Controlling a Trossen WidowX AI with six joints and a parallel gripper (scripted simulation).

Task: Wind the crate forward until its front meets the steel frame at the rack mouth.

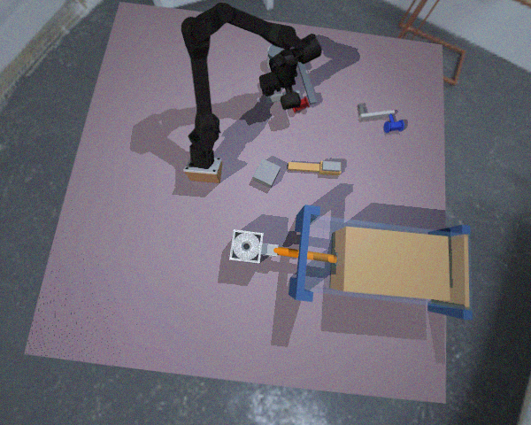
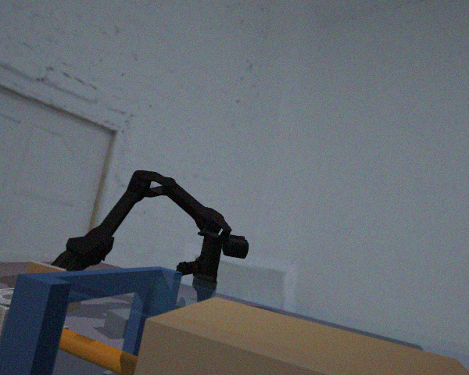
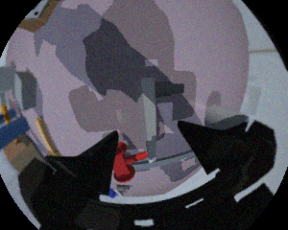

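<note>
The red-knobbed crank handle is 2 cm ahead of my gripper tip and 1 cm above it. From my gripper tip the other things lie so: red knob: 6 cm ahead, 1 cm to the right, 1 cm above; then grey bar: 10 cm to the left, 7 cm ahead, 1 cm below; then wooden-handled tool: 24 cm to the right, 17 cm ahead, 1 cm above.
</note>
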